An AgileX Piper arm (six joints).
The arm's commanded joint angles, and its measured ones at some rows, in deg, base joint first. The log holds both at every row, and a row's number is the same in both.
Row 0, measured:
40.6 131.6 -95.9 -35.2 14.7 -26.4
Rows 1 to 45, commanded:
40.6 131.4 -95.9 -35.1 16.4 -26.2
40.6 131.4 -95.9 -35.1 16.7 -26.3
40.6 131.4 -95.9 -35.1 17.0 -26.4
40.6 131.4 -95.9 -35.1 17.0 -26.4
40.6 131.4 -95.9 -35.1 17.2 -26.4
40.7 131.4 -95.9 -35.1 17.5 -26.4
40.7 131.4 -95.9 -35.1 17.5 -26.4
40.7 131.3 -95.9 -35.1 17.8 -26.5
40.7 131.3 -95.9 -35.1 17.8 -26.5
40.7 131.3 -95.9 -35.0 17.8 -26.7
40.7 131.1 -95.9 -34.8 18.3 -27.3
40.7 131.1 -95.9 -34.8 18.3 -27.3
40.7 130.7 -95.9 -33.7 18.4 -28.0
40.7 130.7 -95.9 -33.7 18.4 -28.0
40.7 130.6 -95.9 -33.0 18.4 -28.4
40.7 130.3 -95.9 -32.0 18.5 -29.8
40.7 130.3 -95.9 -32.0 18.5 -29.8
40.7 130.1 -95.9 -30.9 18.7 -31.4
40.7 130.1 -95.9 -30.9 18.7 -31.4
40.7 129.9 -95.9 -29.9 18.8 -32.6
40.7 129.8 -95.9 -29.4 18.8 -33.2
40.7 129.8 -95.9 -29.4 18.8 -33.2
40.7 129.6 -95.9 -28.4 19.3 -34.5
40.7 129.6 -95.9 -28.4 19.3 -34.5
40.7 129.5 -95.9 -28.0 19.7 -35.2
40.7 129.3 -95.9 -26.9 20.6 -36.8
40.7 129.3 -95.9 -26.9 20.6 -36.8
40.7 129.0 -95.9 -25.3 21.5 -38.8
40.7 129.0 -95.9 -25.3 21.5 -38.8
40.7 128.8 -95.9 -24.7 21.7 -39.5
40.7 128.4 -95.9 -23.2 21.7 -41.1
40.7 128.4 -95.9 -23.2 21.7 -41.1
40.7 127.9 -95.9 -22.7 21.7 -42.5
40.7 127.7 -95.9 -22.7 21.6 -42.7
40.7 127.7 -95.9 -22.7 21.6 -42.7
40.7 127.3 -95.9 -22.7 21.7 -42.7
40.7 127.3 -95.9 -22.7 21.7 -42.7
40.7 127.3 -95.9 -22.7 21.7 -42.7
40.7 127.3 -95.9 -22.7 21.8 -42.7
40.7 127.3 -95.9 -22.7 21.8 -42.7
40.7 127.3 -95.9 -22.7 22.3 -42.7
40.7 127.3 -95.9 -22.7 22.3 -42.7
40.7 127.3 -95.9 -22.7 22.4 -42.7
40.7 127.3 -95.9 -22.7 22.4 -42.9
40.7 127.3 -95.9 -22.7 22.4 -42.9
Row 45, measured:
40.6 128.3 -95.9 -22.6 22.8 -42.2
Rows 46 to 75, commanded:
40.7 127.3 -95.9 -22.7 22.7 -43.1
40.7 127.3 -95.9 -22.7 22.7 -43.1
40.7 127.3 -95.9 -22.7 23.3 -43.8
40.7 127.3 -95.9 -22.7 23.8 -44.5
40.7 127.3 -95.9 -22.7 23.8 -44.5
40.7 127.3 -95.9 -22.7 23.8 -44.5
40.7 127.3 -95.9 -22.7 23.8 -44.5
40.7 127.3 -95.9 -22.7 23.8 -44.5
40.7 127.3 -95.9 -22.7 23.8 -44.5
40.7 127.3 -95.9 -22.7 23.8 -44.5
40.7 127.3 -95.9 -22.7 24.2 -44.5
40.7 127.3 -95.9 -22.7 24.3 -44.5
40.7 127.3 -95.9 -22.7 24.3 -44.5
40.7 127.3 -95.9 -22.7 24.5 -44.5
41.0 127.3 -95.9 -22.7 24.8 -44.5
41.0 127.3 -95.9 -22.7 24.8 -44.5
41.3 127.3 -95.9 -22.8 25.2 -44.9
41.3 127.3 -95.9 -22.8 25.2 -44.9
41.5 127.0 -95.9 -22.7 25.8 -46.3
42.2 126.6 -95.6 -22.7 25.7 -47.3
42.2 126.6 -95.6 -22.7 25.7 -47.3
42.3 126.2 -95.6 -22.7 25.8 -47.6
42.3 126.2 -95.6 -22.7 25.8 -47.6
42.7 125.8 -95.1 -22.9 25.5 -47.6
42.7 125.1 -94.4 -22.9 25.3 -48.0
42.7 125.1 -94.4 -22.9 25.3 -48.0
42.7 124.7 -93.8 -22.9 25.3 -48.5
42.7 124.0 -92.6 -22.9 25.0 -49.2
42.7 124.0 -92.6 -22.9 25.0 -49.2
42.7 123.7 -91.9 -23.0 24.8 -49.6
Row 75, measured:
42.5 125.6 -93.2 -22.6 25.8 -47.8
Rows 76 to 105, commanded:
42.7 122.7 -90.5 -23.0 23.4 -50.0
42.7 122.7 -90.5 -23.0 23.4 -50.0
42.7 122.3 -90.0 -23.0 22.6 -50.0
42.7 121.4 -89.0 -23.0 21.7 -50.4
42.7 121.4 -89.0 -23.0 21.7 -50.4
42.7 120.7 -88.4 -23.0 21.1 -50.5
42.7 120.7 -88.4 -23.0 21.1 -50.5
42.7 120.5 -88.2 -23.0 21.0 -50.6
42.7 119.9 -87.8 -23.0 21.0 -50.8
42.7 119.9 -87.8 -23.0 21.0 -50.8
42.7 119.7 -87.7 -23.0 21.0 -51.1
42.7 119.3 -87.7 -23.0 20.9 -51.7
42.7 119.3 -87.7 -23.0 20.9 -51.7
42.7 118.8 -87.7 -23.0 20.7 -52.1
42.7 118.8 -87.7 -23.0 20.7 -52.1
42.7 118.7 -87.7 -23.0 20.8 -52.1
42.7 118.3 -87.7 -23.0 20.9 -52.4
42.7 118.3 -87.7 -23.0 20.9 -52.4
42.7 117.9 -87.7 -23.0 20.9 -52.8
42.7 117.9 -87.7 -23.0 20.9 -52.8
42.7 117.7 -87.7 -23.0 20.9 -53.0
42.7 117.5 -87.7 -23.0 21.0 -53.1
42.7 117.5 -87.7 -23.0 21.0 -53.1
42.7 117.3 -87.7 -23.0 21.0 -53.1
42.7 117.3 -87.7 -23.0 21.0 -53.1
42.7 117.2 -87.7 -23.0 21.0 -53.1
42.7 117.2 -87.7 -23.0 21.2 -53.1
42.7 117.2 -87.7 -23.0 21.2 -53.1
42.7 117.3 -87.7 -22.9 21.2 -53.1
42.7 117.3 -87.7 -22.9 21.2 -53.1
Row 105, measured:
42.5 118.3 -87.5 -22.6 22.5 -52.1
